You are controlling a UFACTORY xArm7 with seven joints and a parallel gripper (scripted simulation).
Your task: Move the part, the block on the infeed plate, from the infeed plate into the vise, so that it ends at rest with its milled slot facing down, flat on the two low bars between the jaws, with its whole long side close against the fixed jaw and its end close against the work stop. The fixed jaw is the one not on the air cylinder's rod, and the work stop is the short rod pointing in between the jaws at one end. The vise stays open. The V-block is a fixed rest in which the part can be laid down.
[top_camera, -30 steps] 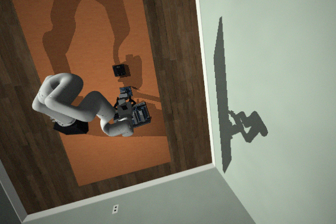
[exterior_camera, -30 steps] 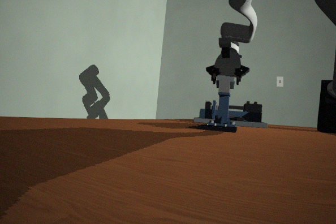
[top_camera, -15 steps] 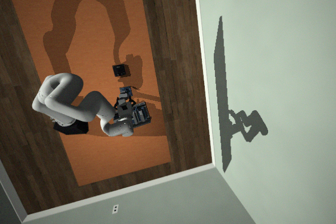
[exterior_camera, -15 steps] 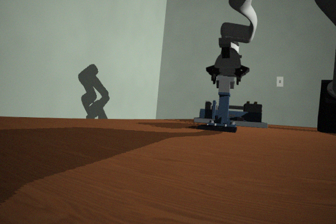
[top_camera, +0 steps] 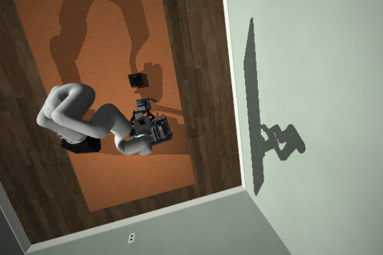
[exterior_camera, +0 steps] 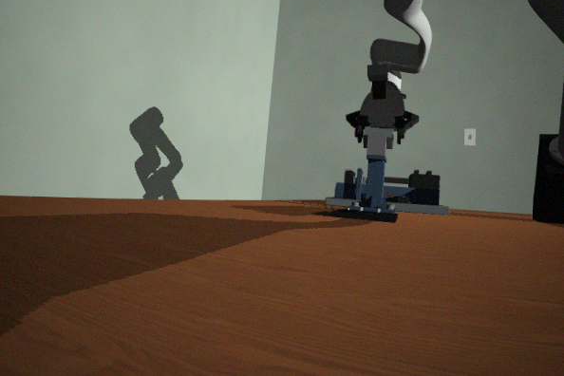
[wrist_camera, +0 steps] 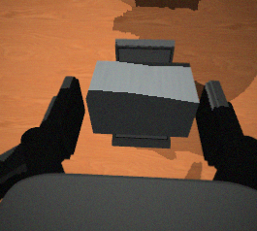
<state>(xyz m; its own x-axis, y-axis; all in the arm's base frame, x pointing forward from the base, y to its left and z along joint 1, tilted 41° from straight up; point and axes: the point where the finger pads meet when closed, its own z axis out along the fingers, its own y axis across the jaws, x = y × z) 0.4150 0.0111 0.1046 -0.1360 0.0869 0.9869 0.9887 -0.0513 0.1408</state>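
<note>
My hand is 10 mm above the grey part. Also, from my hand: blue upright 100 mm below, 10 mm to the left; grey jaw 210 mm to the right, 80 mm below, 40 mm ahead; work stop 160 mm to the right, 70 mm below, 70 mm ahead.
</note>
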